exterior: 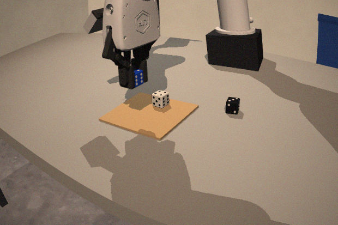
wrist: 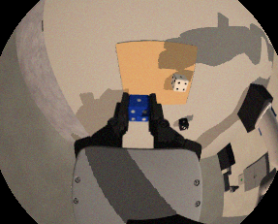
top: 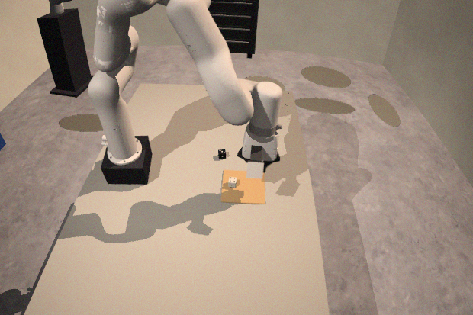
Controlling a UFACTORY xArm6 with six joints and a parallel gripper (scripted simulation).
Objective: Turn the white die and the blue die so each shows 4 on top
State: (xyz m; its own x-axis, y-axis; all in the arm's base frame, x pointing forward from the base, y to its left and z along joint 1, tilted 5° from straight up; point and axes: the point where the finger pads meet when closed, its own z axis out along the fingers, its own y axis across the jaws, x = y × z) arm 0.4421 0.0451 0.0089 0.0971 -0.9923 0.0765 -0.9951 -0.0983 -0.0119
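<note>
Now: hand 9 cm above the orange mat and 4 cm past it. From my hand the other things lie so: white die (8 cm below, 7 cm behind, 1 cm to the right); blue die (1 cm below); black die (14 cm behind, 12 cm to the left, 8 cm below).
</note>
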